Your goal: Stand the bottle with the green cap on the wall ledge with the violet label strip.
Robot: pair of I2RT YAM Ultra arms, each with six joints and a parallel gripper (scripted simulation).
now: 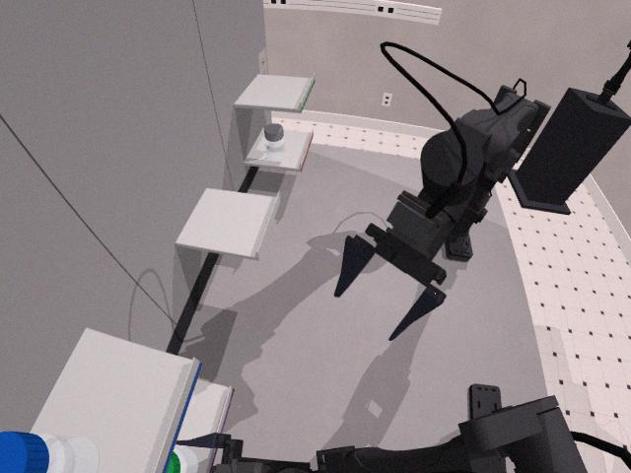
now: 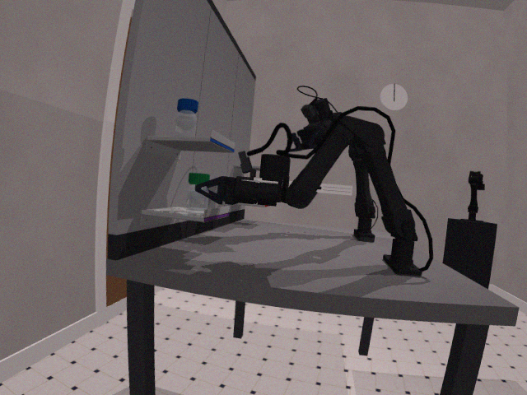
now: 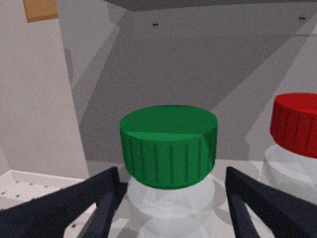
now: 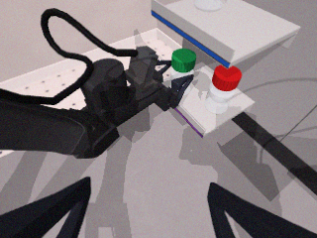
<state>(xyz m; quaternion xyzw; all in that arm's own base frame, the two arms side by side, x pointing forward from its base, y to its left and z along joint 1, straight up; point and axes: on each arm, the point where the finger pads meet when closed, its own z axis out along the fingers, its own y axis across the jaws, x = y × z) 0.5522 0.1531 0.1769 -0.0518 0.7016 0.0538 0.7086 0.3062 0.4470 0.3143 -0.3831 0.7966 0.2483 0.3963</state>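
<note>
Now: left hand 1 cm short of the green-capped bottle and 2 cm above it. Also, from my left hand: blue-capped bottle 6 cm ahead, 17 cm above; then grey-capped bottle 1 cm ahead, 78 cm to the right, 2 cm below; then red-capped bottle 4 cm ahead, 10 cm to the right, 2 cm below.
</note>
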